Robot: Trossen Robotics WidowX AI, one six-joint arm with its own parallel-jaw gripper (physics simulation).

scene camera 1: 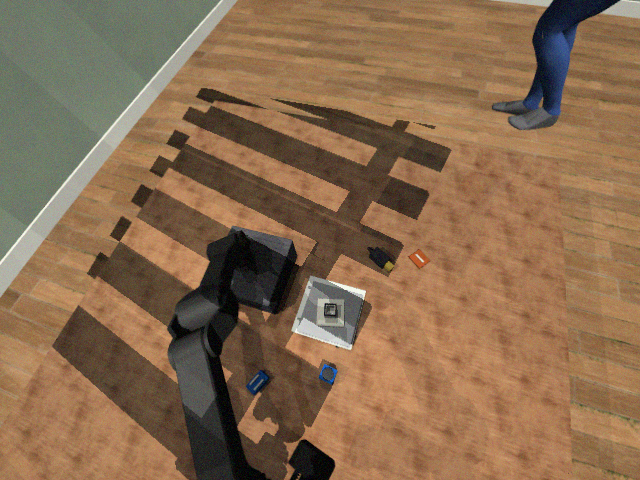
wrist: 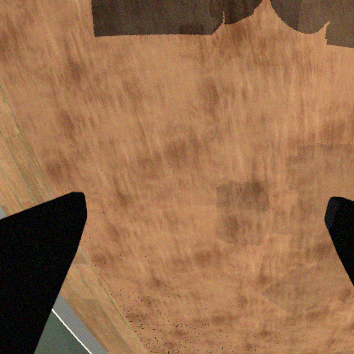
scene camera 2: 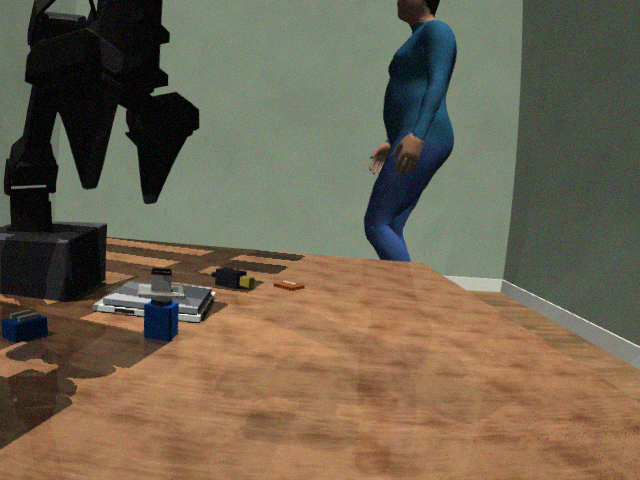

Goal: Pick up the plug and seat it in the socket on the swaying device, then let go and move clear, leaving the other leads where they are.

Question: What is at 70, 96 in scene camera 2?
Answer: My gripper.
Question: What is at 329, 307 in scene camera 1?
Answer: A device.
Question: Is my gripper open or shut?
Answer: Open.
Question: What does my gripper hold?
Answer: Nothing.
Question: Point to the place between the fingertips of my gripper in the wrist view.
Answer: At 209, 207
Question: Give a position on a device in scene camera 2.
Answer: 135, 293
